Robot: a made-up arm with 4 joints.
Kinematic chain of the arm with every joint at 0, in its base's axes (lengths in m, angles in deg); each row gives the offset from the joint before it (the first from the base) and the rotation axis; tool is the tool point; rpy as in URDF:
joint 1: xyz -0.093 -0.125 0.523 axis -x
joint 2: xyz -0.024 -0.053 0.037 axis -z
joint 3: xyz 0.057 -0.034 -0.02 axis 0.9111 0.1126 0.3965
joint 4: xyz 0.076 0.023 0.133 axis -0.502 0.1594 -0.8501
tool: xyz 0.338 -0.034 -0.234 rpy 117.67 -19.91 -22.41
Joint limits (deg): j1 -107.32..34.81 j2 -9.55..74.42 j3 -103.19..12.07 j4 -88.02..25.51
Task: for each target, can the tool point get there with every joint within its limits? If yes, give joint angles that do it. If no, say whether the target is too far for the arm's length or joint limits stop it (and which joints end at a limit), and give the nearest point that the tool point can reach.
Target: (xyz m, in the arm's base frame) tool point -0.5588 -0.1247 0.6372
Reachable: no: joint limits stop it (at a limit: joint 1, joint 2, joint 4) | nearest point -0.3261 -0.3265 0.9439 | short by 0.435 m
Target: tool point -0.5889 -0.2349 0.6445
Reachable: no: joint limits stop it (at a limit: joint 2, joint 4) | nearest point -0.3331 -0.4390 0.8701 | short by 0.397 m
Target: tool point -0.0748 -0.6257 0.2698
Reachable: yes | joints -26.36 66.67 -71.36 -25.31
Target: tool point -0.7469 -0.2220 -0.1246
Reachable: no: too far | nearest point -0.3335 -0.1947 0.0578 | short by 0.453 m
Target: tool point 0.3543 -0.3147 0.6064
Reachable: yes | joints 23.54 -2.90 -44.34 -5.94
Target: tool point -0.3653 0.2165 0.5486
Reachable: no: joint limits stop it (at a limit: joint 2, joint 3, joint 4) | nearest point -0.0125 0.2894 0.5541 | short by 0.360 m
